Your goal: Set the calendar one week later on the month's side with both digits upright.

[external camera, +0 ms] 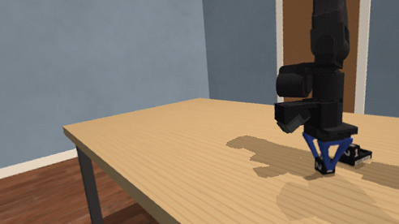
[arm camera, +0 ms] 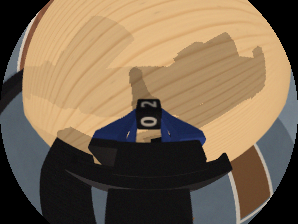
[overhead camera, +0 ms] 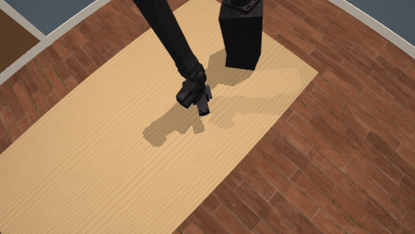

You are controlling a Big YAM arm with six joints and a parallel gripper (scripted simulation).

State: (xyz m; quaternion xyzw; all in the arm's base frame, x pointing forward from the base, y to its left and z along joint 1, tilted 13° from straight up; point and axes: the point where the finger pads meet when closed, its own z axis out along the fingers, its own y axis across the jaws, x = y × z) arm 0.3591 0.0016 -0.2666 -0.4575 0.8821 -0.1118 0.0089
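Right now the black date cube is right at my hand. From my hand the other things lie so: black tray (30 mm behind, 100 mm to the right, 10 mm below); black cube (30 mm behind, 90 mm to the right, 10 mm above).
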